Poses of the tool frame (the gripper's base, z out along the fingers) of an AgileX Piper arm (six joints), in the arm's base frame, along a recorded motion.
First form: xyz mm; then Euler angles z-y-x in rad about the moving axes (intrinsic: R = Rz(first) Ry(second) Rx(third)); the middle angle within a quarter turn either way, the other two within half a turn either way.
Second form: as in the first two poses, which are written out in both.
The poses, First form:
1: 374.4, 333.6, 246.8, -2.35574, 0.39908, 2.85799
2: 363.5, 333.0, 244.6, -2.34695, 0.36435, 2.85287
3: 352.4, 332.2, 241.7, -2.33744, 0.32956, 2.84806
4: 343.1, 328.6, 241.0, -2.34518, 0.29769, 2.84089
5: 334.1, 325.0, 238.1, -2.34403, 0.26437, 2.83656
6: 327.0, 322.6, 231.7, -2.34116, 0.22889, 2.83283
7: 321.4, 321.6, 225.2, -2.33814, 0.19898, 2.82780
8: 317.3, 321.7, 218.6, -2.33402, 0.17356, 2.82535
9: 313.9, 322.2, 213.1, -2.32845, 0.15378, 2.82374
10: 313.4, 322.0, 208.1, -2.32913, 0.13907, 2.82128
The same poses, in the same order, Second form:
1:
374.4, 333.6, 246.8
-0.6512, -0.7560, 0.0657
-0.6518, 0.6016, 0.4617
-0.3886, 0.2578, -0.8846

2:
363.5, 333.0, 244.6
-0.6546, -0.7552, 0.0361
-0.6668, 0.5991, 0.4432
-0.3563, 0.2660, -0.8957

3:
352.4, 332.2, 241.7
-0.6564, -0.7544, 0.0065
-0.6815, 0.5966, 0.4238
-0.3236, 0.2738, -0.9057

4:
343.1, 328.6, 241.0
-0.6685, -0.7435, -0.0158
-0.6834, 0.6058, 0.4074
-0.2933, 0.2832, -0.9131

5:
334.1, 325.0, 238.1
-0.6742, -0.7374, -0.0408
-0.6908, 0.6100, 0.3881
-0.2613, 0.2899, -0.9207

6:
327.0, 322.6, 231.7
-0.6782, -0.7317, -0.0675
-0.6989, 0.6140, 0.3668
-0.2269, 0.2960, -0.9279

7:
321.4, 321.6, 225.2
-0.6805, -0.7270, -0.0916
-0.7056, 0.6164, 0.3496
-0.1977, 0.3026, -0.9324

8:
317.3, 321.7, 218.6
-0.6809, -0.7239, -0.1113
-0.7118, 0.6182, 0.3336
-0.1727, 0.3063, -0.9361

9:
313.9, 322.2, 213.1
-0.6791, -0.7230, -0.1270
-0.7179, 0.6180, 0.3205
-0.1532, 0.3088, -0.9387

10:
313.4, 322.0, 208.1
-0.6811, -0.7191, -0.1381
-0.7190, 0.6210, 0.3121
-0.1386, 0.3118, -0.9400

